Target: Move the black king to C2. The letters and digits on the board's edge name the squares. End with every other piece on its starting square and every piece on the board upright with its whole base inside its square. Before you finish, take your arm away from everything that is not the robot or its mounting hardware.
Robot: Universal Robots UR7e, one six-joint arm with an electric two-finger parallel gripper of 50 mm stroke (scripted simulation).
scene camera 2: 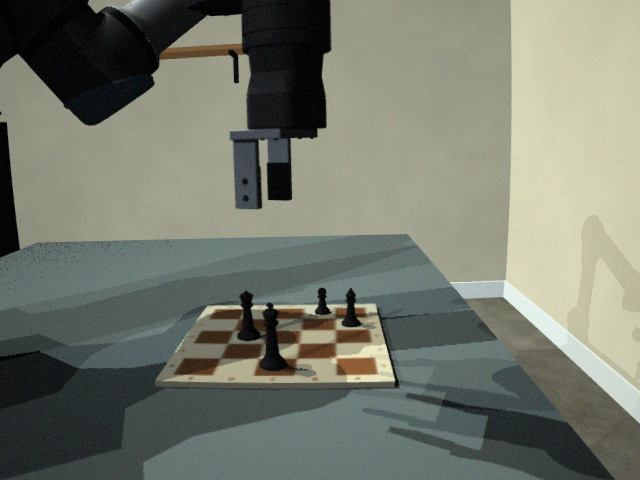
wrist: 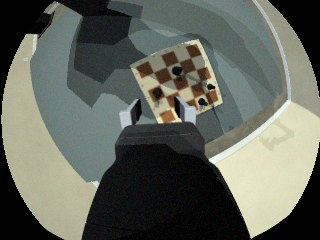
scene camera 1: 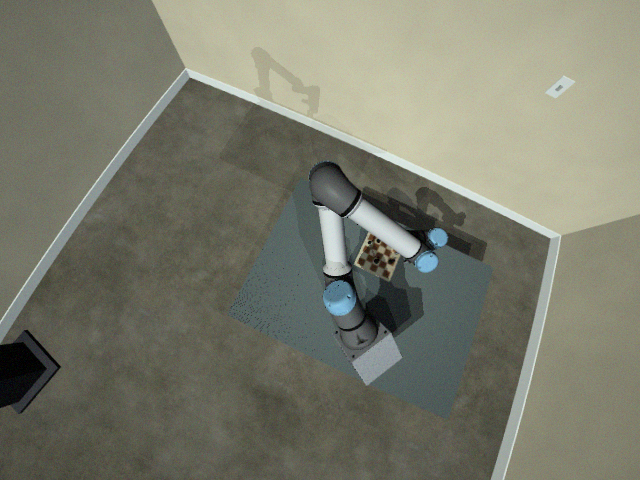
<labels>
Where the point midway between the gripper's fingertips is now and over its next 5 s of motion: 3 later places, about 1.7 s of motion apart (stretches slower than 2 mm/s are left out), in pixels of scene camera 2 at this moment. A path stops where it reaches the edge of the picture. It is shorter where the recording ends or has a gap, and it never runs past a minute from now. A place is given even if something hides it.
The gripper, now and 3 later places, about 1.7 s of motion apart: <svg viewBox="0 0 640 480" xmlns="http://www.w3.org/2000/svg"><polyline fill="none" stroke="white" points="265,203 264,237 268,278 271,336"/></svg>
</labels>
